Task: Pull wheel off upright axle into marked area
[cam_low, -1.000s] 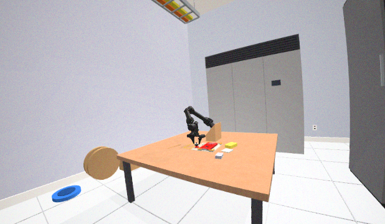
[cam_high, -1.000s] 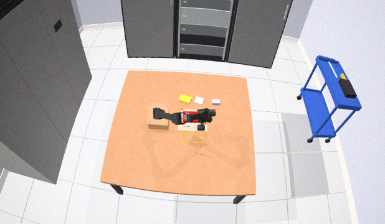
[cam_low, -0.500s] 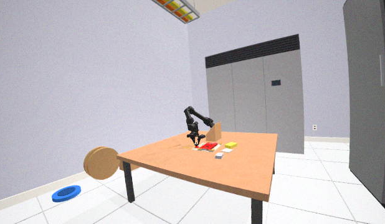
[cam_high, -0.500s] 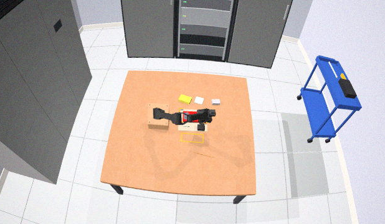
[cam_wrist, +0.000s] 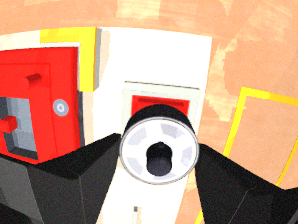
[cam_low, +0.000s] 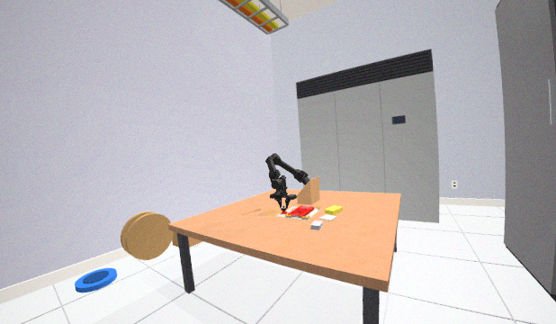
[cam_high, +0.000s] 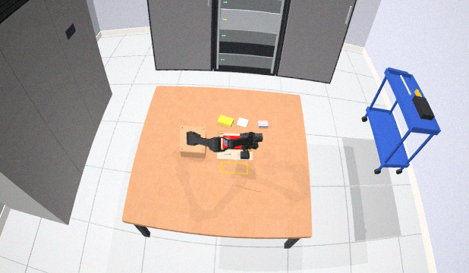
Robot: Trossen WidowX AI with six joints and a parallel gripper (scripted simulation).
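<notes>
Now: gripper tip right at the wheel. From my gripper tip the other things lie so: black axle 1 cm below; grey block 10 cm ahead, 31 cm to the left, 3 cm below; white block 6 cm behind, 30 cm to the left, 4 cm below.
</notes>
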